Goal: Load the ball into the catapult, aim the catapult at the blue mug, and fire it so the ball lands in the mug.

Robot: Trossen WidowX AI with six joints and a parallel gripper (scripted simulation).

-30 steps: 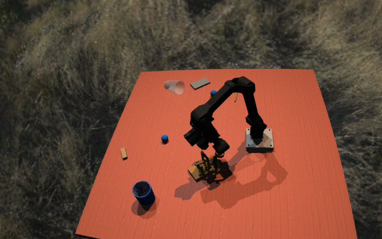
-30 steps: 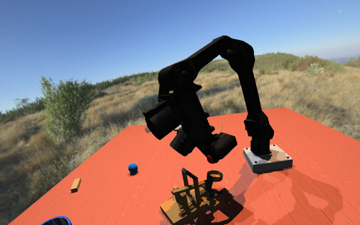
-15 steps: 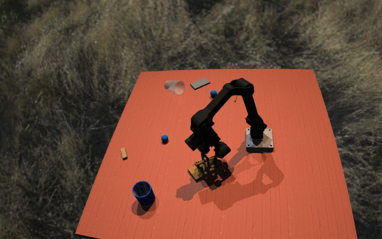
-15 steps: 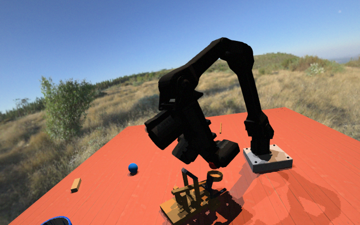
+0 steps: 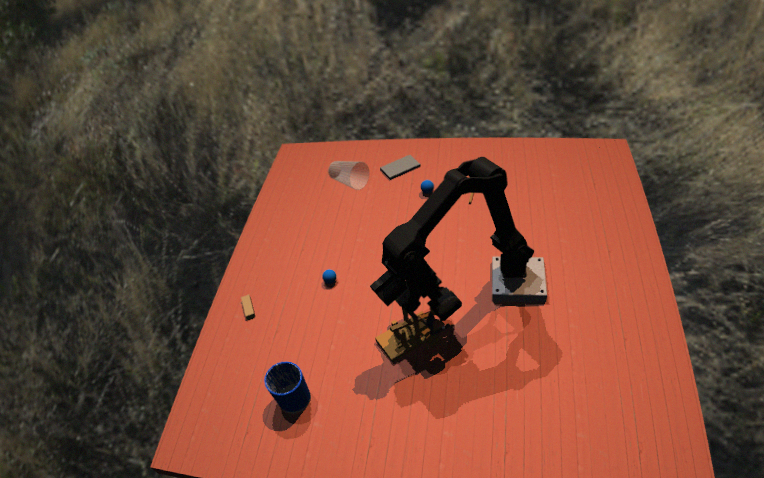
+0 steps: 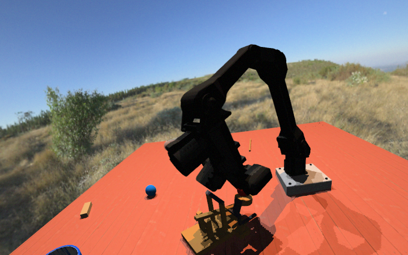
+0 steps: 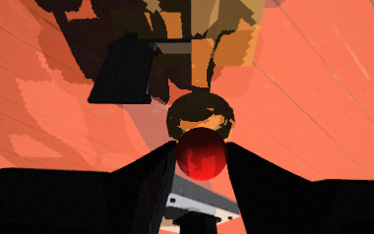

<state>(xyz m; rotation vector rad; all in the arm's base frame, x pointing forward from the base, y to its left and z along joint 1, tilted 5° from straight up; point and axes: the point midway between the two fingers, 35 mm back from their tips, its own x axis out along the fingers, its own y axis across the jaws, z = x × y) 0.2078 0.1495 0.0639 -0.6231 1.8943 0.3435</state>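
Right now my gripper tip is 1 cm below the red ball. Round my gripper tip: thin stick: 52 cm to the right, 11 cm behind, 7 cm below; wooden catapult: 4 cm to the left, 4 cm ahead, 2 cm below; blue mug: 35 cm ahead, 24 cm to the left, 4 cm below.
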